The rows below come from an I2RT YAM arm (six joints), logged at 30 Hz.
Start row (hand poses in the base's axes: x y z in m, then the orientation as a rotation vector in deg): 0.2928 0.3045 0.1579 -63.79 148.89 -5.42
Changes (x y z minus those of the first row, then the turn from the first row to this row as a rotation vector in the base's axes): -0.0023 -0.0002 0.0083 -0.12 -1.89 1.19; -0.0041 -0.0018 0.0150 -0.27 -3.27 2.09; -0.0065 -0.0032 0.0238 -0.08 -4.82 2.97; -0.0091 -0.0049 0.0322 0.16 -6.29 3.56; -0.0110 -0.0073 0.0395 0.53 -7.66 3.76; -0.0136 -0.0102 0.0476 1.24 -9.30 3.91; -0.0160 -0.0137 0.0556 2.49 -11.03 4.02; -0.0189 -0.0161 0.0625 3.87 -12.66 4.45; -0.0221 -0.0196 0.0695 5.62 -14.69 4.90; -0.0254 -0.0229 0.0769 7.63 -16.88 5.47; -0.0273 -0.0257 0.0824 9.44 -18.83 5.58; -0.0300 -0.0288 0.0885 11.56 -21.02 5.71; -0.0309 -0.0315 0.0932 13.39 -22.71 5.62; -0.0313 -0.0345 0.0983 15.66 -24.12 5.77
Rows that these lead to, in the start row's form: 0.2905 0.3043 0.1662 -64.73 146.56 -6.31; 0.2887 0.3027 0.1729 -65.45 144.85 -7.02; 0.2863 0.3013 0.1817 -65.95 142.93 -7.38; 0.2837 0.2996 0.1901 -66.09 141.24 -7.69; 0.2818 0.2972 0.1974 -65.73 139.84 -7.87; 0.2792 0.2943 0.2055 -65.09 138.16 -7.75; 0.2768 0.2908 0.2135 -64.19 136.31 -7.02; 0.2739 0.2884 0.2204 -63.67 134.34 -6.03; 0.2707 0.2849 0.2274 -62.90 131.91 -4.79; 0.2674 0.2816 0.2348 -62.11 129.21 -3.33; 0.2655 0.2788 0.2403 -60.93 127.02 -2.11; 0.2628 0.2757 0.2464 -59.59 124.52 -0.66; 0.2619 0.2730 0.2511 -58.28 122.64 0.61; 0.2615 0.2700 0.2562 -57.18 120.73 2.55
